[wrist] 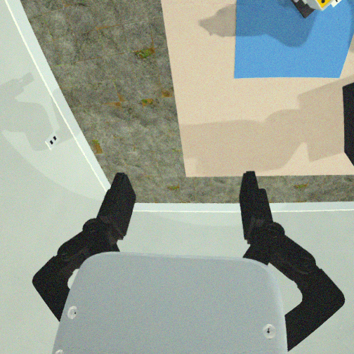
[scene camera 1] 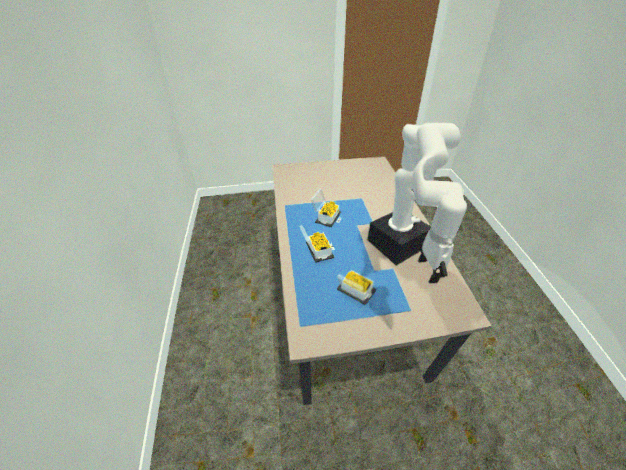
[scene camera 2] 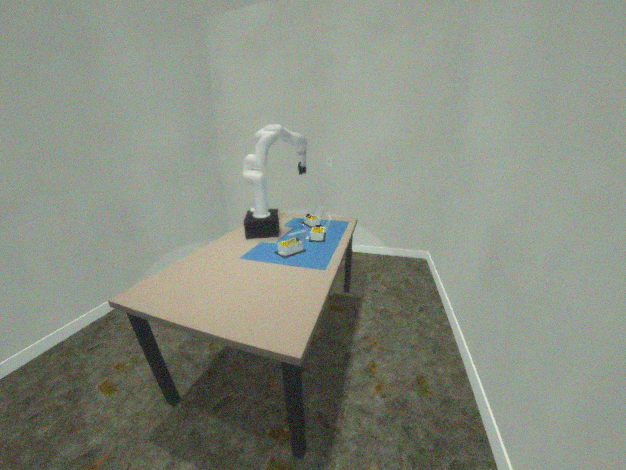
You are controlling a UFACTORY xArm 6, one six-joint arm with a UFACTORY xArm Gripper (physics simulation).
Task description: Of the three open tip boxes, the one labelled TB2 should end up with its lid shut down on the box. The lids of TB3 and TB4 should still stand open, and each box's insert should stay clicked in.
In view: the gripper [scene camera 1: 427,271].
The gripper is seen too in the wrist view [wrist: 184,183].
